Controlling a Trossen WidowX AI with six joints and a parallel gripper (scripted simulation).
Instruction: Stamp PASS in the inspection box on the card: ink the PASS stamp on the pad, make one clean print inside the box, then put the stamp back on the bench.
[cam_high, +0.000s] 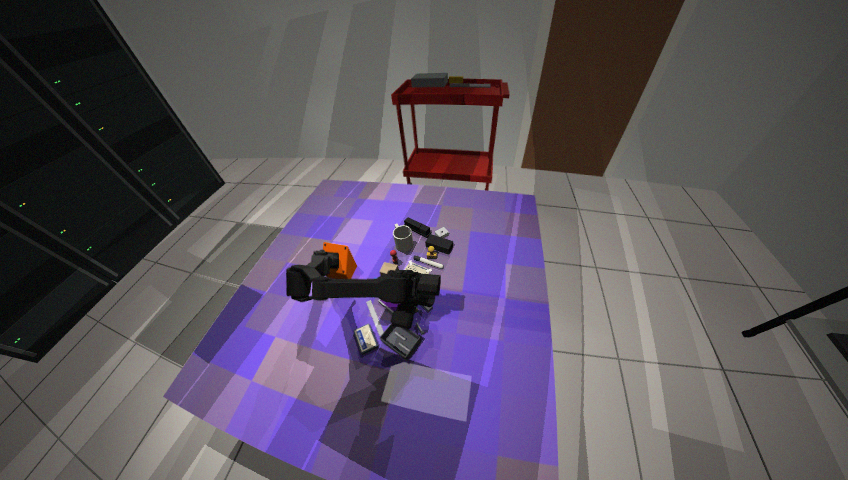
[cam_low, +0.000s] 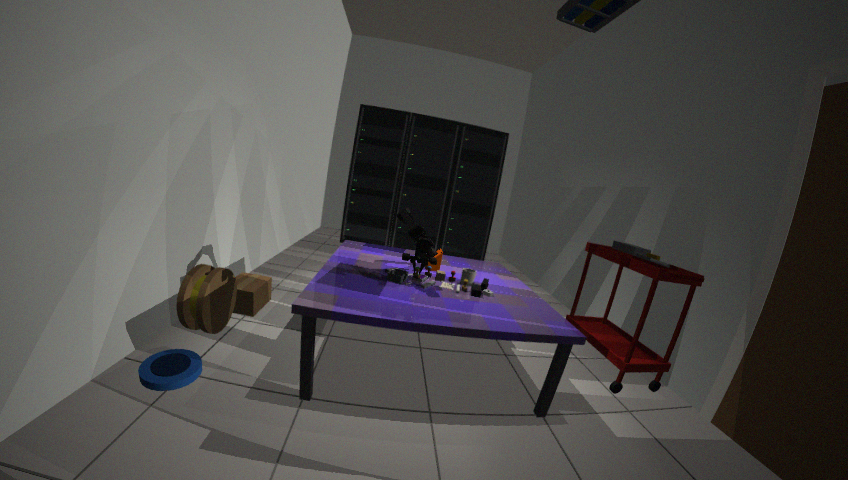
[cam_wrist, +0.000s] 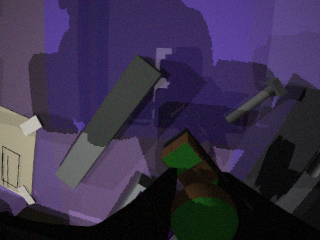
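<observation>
The ink pad is 90 mm behind my gripper tip, 50 mm below it and 40 mm to the left of it. Round my gripper tip: grey bar: 70 mm to the left, 50 mm below, 10 mm ahead; then green-knobbed stamp: right at my gripper tip; then bolt: 50 mm to the right, 50 mm below, 40 mm ahead.
</observation>
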